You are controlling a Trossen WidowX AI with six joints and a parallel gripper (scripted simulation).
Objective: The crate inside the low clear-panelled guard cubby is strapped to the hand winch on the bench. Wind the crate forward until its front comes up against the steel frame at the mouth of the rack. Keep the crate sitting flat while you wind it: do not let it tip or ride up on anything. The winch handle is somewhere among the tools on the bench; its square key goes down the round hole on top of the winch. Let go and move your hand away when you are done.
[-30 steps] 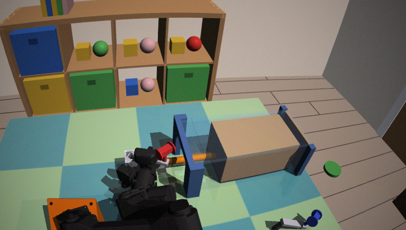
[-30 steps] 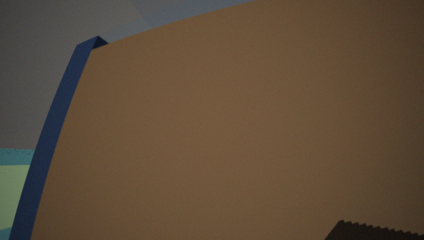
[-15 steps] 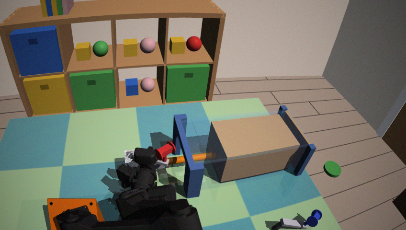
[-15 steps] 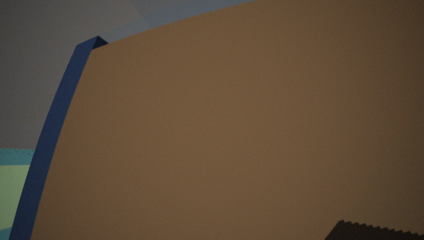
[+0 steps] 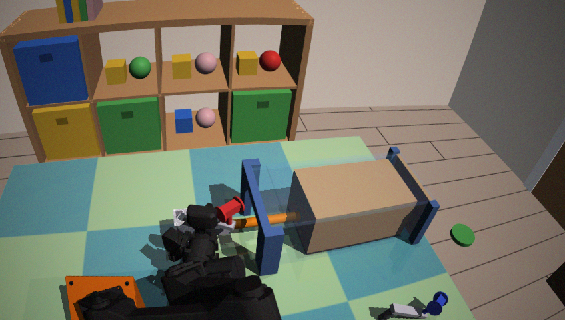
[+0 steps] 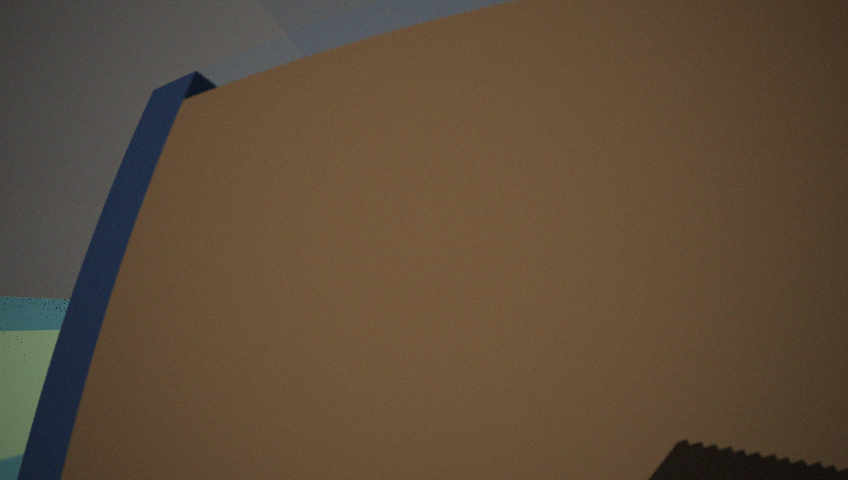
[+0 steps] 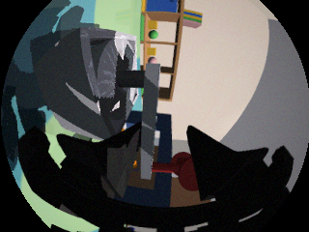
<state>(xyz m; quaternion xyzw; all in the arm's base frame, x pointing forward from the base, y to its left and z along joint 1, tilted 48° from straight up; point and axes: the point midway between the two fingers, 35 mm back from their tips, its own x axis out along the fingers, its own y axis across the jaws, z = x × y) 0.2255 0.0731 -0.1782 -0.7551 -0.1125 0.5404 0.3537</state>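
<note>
My gripper tip is 1 cm short of the crank handle, 2 cm to the left of it and 1 cm above it. From my gripper tip the other things lie so: blue frame 11 cm ahead, 3 cm below; red knob 4 cm ahead, 4 cm to the right, 2 cm above; grey winch 6 cm behind, 1 cm to the left, 10 cm below.
</note>
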